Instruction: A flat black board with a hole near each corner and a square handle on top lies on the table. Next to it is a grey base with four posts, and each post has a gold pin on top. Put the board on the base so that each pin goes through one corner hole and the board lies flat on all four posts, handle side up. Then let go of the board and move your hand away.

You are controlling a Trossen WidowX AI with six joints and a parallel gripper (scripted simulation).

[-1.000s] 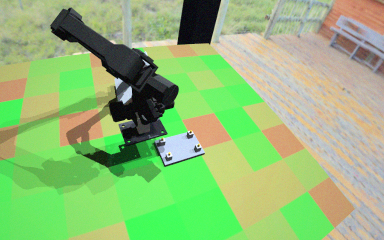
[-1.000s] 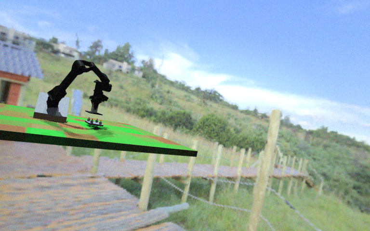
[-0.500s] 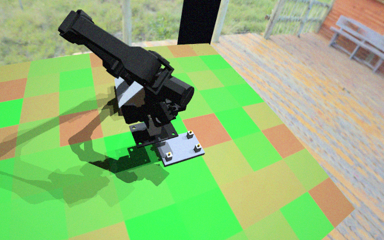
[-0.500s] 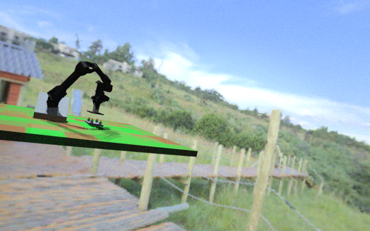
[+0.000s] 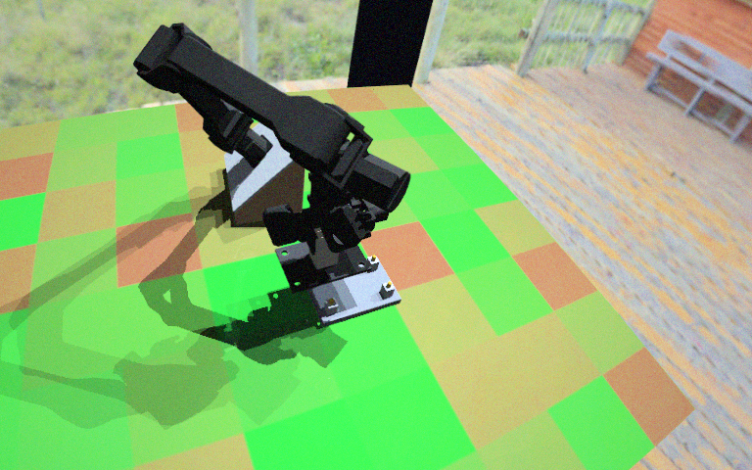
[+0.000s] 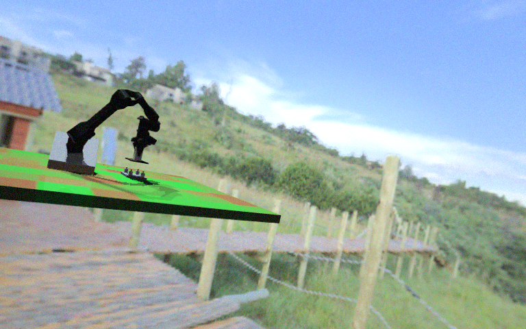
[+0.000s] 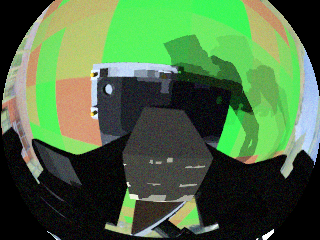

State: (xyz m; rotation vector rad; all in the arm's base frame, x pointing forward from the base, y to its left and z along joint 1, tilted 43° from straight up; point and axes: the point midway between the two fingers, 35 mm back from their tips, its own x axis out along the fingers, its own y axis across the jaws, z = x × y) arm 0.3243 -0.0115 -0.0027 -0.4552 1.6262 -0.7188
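Now: the grey base 20 mm ahead of my gripper tip, 60 mm to the left of it and 120 mm below it. From my gripper tip the other things lie so: flat black board 10 mm below.
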